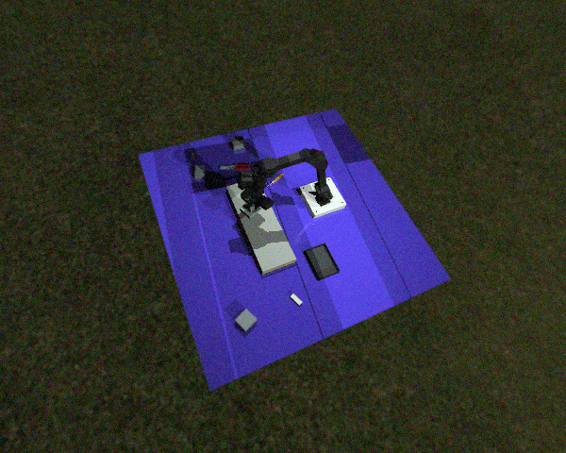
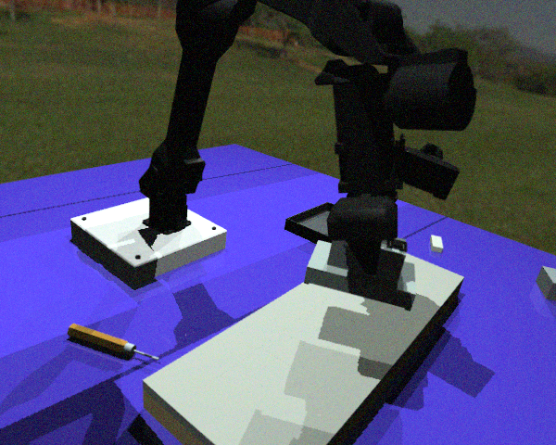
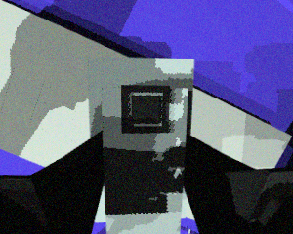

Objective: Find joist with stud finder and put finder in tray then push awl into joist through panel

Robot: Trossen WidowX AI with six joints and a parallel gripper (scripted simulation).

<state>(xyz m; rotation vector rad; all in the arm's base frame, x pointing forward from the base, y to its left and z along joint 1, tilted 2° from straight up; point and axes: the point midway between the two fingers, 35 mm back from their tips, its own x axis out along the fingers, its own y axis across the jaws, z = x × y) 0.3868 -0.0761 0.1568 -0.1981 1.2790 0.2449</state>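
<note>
Right now the tray is 21 cm behind my gripper tip, 37 cm to the left of it and 14 cm below it. The rest, counted from my gripper tip: small white block (1 cm ahead, 47 cm to the left, 14 cm below); stud finder (1 cm ahead, 2 cm above); awl (23 cm behind, 17 cm to the right, 14 cm below).
</note>
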